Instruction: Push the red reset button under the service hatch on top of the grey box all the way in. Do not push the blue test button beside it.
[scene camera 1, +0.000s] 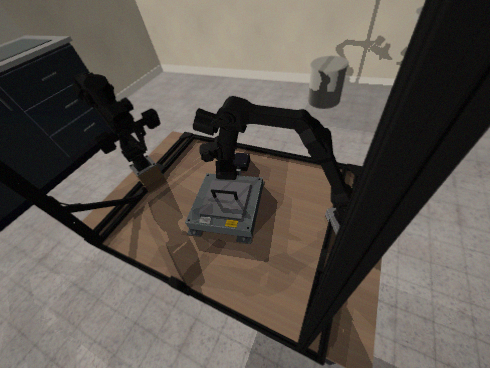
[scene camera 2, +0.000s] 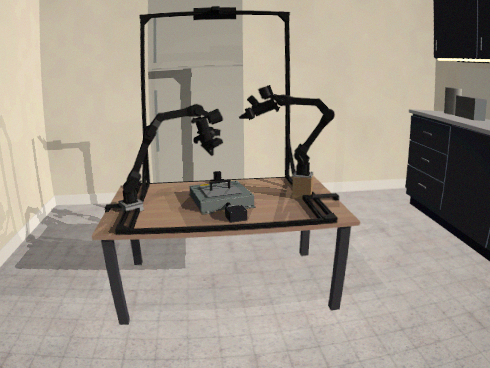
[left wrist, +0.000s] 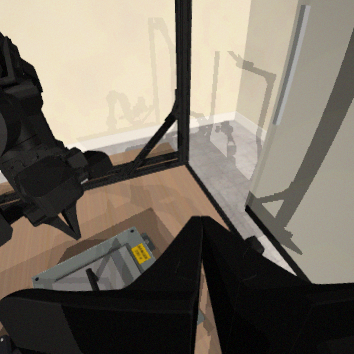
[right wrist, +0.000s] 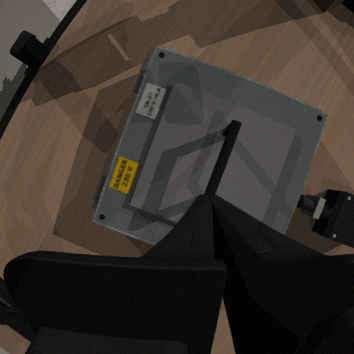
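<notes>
The grey box (scene camera 1: 242, 228) (scene camera 2: 220, 203) (left wrist: 55, 278) (right wrist: 250, 86) stands on the table. Its service hatch (right wrist: 265, 150) (scene camera 1: 207, 200) lies shut on top, with a black handle (scene camera 1: 225, 192) (scene camera 2: 220, 181) (left wrist: 92, 279) (right wrist: 224, 162) standing up from it. The red and blue buttons do not show. My right gripper (scene camera 2: 211, 153) (left wrist: 77, 237) (right wrist: 206, 203) is shut and empty, pointing down above the box. In the right wrist view its fingertips overlap the near end of the handle; scene camera 2 shows a gap below them. My left gripper (scene camera 2: 242, 117) (left wrist: 199, 223) is shut and empty, high above the table.
A black device (scene camera 1: 242, 160) (scene camera 2: 236, 213) (right wrist: 337, 215) sits close beside the box. The left arm stands on a wooden block (scene camera 1: 152, 177) (scene camera 2: 301, 185). A black frame surrounds the table (scene camera 2: 270, 216). A yellow label (scene camera 1: 232, 223) (left wrist: 141, 253) (right wrist: 124, 175) marks one box edge.
</notes>
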